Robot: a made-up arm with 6 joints. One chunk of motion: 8 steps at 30 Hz.
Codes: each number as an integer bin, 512 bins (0 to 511) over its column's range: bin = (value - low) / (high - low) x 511, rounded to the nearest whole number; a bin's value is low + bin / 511 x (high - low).
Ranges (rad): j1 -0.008..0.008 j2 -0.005..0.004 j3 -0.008..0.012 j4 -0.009..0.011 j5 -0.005..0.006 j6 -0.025..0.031
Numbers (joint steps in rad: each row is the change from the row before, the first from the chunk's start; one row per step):
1: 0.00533 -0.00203 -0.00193 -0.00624 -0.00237 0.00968
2: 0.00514 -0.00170 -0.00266 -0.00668 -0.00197 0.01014
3: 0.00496 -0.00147 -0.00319 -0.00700 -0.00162 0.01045
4: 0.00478 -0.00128 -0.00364 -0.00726 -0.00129 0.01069
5: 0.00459 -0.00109 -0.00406 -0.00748 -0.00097 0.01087
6: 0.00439 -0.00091 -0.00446 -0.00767 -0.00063 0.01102
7: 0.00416 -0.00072 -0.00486 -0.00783 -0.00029 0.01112
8: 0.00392 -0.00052 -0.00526 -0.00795 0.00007 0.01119
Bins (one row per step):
1: 426 169 155 71 122 316
2: 420 187 136 59 141 321
3: 414 200 123 51 157 323
4: 408 211 111 44 172 326
5: 402 222 101 39 187 327
6: 396 232 90 34 203 329
7: 388 243 80 30 219 330
8: 381 254 70 27 236 330

